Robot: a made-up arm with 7 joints. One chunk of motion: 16 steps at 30 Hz.
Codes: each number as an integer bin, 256 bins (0 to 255) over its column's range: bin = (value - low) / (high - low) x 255, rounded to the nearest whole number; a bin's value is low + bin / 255 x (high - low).
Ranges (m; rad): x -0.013..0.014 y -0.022..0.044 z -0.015..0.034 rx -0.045..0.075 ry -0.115..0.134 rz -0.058..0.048
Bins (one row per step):
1: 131 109 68 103 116 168
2: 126 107 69 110 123 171
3: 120 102 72 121 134 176
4: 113 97 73 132 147 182
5: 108 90 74 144 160 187
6: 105 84 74 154 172 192
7: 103 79 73 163 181 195
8: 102 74 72 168 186 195
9: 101 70 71 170 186 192
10: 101 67 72 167 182 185
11: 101 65 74 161 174 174
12: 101 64 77 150 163 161
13: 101 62 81 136 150 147
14: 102 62 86 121 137 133
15: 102 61 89 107 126 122
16: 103 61 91 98 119 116
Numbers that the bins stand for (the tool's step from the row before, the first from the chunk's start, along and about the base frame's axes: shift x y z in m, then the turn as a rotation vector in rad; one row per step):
1: 0.00087 0.00621 -0.00193 0.00347 -0.00173 0.01184
2: 0.00034 0.00569 -0.00174 0.00676 0.00511 0.01308
3: -0.00029 0.00440 -0.00116 0.01194 0.01585 0.01516
4: -0.00104 0.00311 -0.00097 0.01712 0.02854 0.01765
5: -0.00156 0.00129 -0.00078 0.02276 0.04124 0.01973
6: -0.00188 -0.00026 -0.00078 0.02747 0.05295 0.02181
7: -0.00209 -0.00155 -0.00097 0.03171 0.06174 0.02306
8: -0.00220 -0.00285 -0.00116 0.03406 0.06662 0.02306
9: -0.00231 -0.00388 -0.00136 0.03500 0.06662 0.02181
10: -0.00231 -0.00466 -0.00116 0.03359 0.06272 0.01890
11: -0.00231 -0.00518 -0.00078 0.03076 0.05491 0.01433
12: -0.00231 -0.00544 -0.00020 0.02559 0.04416 0.00893
13: -0.00231 -0.00595 0.00056 0.01900 0.03147 0.00311
14: -0.00220 -0.00595 0.00153 0.01194 0.01878 -0.00271
15: -0.00220 -0.00621 0.00210 0.00535 0.00804 -0.00729
16: -0.00209 -0.00621 0.00249 0.00112 0.00120 -0.00978

